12 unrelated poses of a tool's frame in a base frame.
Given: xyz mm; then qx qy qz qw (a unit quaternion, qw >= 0).
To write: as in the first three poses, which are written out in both.
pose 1, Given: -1.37 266.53 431.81 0.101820 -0.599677 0.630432 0.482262
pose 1, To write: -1.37 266.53 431.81 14.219 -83.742 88.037
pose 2, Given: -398.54 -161.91 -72.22 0.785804 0.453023 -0.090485 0.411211
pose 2, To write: -398.54 -161.91 -72.22 113.308 65.323 -13.047
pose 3, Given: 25.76 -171.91 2.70 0.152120 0.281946 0.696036 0.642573
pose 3, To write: 25.76 -171.91 2.70 19.860 36.809 90.869
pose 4, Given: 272.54 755.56 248.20 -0.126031 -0.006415 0.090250 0.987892
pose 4, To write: 272.54 755.56 248.20 -14.501 -0.738 10.384
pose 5, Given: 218.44 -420.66 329.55 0.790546 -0.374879 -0.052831 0.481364
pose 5, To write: 218.44 -420.66 329.55 110.440 -52.371 -7.381
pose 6, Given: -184.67 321.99 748.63 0.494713 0.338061 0.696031 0.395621
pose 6, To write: -184.67 321.99 748.63 71.852 49.100 101.092
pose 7, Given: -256.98 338.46 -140.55 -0.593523 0.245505 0.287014 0.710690
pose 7, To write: -256.98 338.46 -140.55 -75.439 31.204 36.480
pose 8, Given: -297.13 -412.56 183.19 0.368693 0.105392 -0.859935 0.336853
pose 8, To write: -297.13 -412.56 183.19 55.067 15.741 -128.439
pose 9, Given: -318.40 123.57 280.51 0.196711 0.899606 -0.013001 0.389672
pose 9, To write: -318.40 123.57 280.51 28.650 131.023 -1.894
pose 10, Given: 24.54 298.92 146.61 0.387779 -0.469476 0.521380 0.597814
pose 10, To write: 24.54 298.92 146.61 51.553 -62.414 69.315
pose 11, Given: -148.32 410.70 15.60 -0.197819 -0.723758 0.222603 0.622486
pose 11, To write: -148.32 410.70 15.60 -26.036 -95.256 29.297
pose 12, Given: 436.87 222.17 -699.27 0.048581 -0.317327 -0.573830 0.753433
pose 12, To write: 436.87 222.17 -699.27 6.075 -39.681 -71.757
